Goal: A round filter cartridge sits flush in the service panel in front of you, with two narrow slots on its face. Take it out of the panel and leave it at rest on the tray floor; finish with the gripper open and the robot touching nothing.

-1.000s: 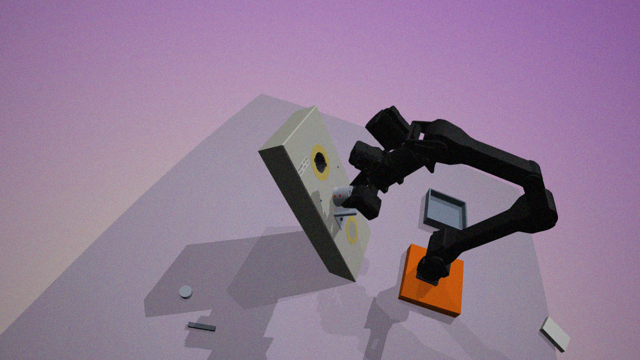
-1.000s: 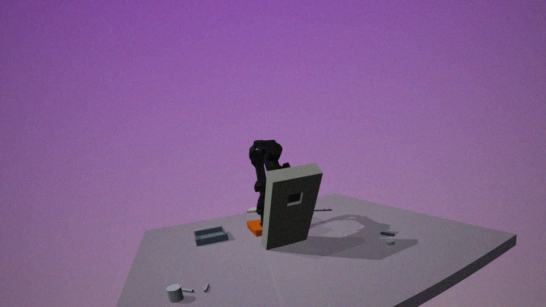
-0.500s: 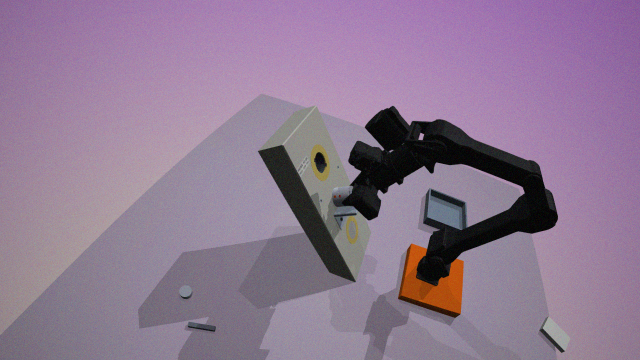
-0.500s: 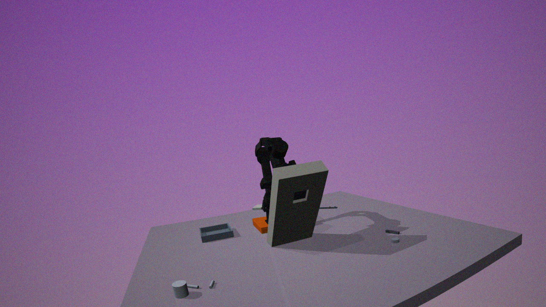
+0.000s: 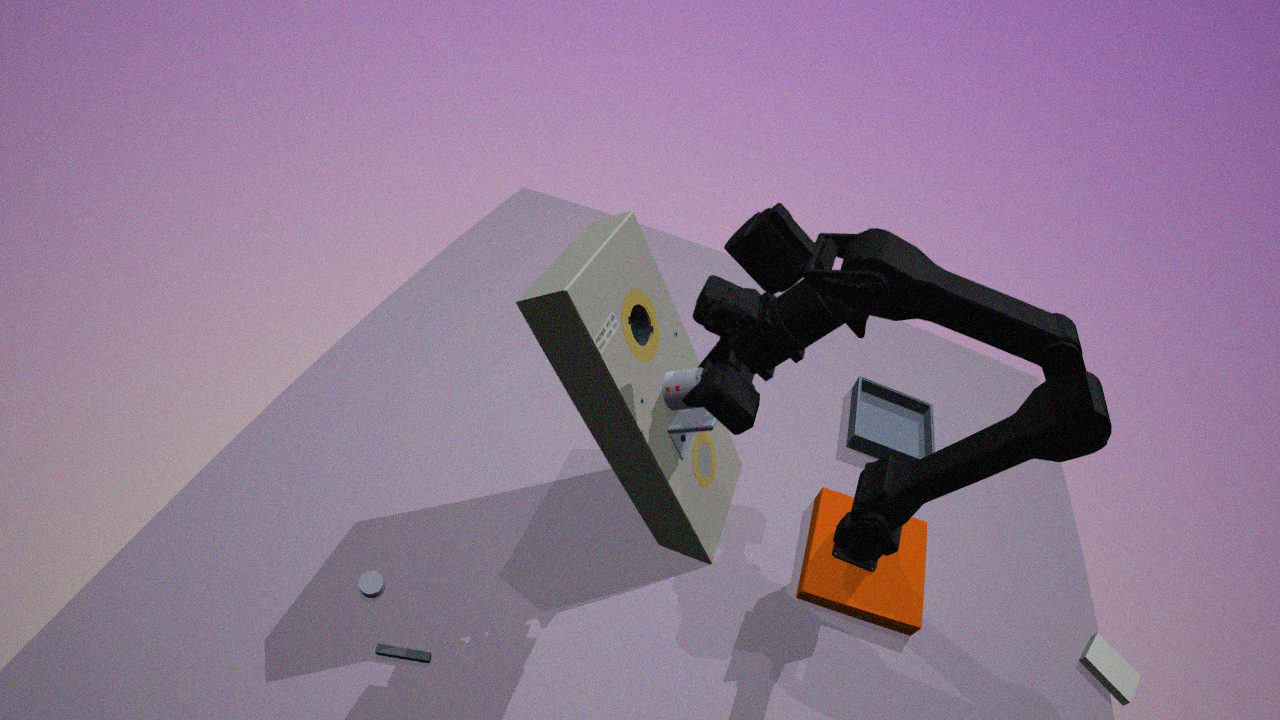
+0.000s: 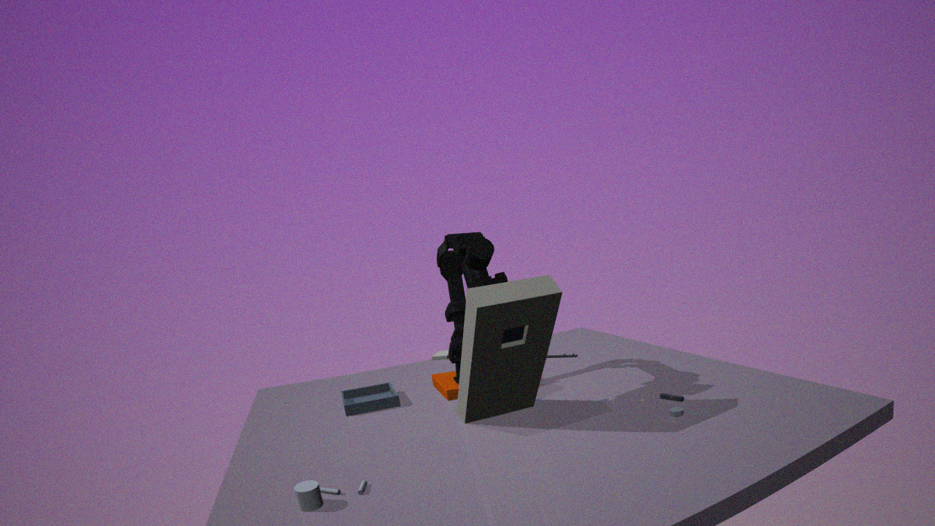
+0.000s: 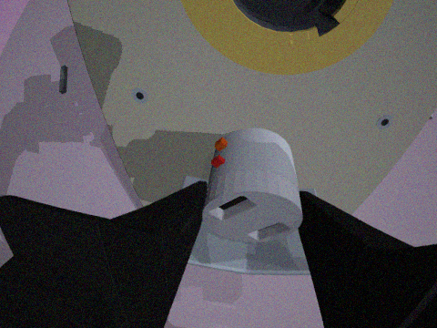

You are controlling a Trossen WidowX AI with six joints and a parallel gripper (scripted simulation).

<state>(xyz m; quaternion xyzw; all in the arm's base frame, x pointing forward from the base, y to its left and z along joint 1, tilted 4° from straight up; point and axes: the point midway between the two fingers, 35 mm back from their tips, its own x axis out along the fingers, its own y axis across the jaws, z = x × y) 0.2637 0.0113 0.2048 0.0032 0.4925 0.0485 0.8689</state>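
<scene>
The service panel lies 40 mm ahead of my gripper tip and 20 mm below it. Also, from my gripper tip: grey round filter cartridge: right at my gripper tip; dark bar: 150 mm ahead, 370 mm to the left, 190 mm below; shelf: 10 mm behind, 40 mm below.
</scene>
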